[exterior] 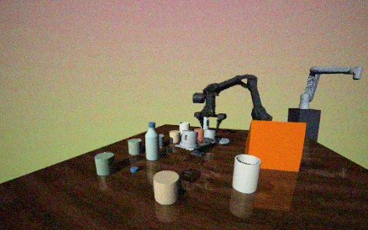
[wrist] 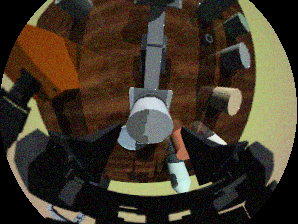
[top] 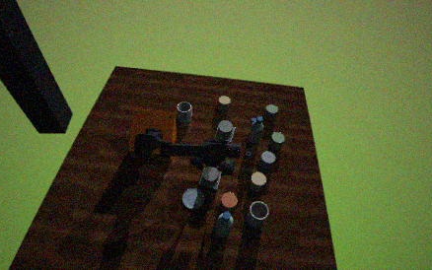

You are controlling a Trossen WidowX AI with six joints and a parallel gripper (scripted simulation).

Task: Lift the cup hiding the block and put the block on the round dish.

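The pale blue block lies 5 cm below my gripper tip. From my gripper tip the other things lie so: balance (13 cm to the left, 5 cm below, 4 cm ahead); then round dish (9 cm below, 8 cm to the right, 8 cm behind); then orange cylinder (11 cm to the right, 8 cm ahead, 6 cm below).
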